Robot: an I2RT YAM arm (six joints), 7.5 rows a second.
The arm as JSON. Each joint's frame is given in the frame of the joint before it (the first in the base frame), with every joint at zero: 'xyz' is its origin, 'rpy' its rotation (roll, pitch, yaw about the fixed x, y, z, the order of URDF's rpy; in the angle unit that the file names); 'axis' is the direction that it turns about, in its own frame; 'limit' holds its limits. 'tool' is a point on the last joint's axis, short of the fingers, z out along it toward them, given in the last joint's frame.
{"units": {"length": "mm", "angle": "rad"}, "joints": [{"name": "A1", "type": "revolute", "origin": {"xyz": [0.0, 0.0, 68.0], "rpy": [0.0, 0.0, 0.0]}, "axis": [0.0, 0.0, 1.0], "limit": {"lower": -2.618, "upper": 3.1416}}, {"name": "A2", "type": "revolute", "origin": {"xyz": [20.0, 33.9, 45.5], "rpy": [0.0, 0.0, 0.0]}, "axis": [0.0, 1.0, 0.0], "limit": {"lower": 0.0, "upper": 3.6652}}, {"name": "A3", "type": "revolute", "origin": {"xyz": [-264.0, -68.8, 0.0], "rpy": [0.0, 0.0, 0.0]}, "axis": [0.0, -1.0, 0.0], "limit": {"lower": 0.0, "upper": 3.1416}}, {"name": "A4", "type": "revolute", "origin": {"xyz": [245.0, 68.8, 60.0], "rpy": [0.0, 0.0, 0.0]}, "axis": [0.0, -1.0, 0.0], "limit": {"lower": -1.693, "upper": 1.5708}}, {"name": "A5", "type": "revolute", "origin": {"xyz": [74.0, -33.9, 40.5], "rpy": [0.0, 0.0, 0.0]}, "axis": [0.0, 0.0, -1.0], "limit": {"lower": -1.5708, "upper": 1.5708}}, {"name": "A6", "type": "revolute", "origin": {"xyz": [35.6, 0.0, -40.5], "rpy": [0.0, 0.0, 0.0]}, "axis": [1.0, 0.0, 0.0], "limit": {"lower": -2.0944, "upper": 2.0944}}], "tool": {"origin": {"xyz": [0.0, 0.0, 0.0], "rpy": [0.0, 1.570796, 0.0]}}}
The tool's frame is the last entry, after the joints.
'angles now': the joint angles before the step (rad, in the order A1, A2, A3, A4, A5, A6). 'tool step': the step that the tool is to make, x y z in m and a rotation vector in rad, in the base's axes. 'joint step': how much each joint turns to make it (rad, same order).
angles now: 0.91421 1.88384 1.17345 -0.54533 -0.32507 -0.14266
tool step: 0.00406 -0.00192 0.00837 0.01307 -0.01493 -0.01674
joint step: -0.01169 -0.01742 0.01055 -0.00728 0.00515 0.00379
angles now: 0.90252 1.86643 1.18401 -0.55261 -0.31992 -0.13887
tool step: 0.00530 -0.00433 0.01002 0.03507 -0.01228 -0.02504
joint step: -0.01992 -0.02771 0.00042 0.00995 -0.00989 0.00963
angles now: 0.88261 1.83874 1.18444 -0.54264 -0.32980 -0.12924
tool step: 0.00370 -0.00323 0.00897 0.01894 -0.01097 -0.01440
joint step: -0.01394 -0.02069 0.00792 -0.00641 -0.00326 0.00192
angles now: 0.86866 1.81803 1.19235 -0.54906 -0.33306 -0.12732
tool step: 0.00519 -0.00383 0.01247 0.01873 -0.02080 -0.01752
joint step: -0.01756 -0.02410 0.01771 -0.01455 0.00323 -0.00153
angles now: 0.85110 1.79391 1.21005 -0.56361 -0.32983 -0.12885
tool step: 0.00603 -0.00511 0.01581 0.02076 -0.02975 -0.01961
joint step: -0.02130 -0.02911 0.02409 -0.01960 0.00680 -0.00535
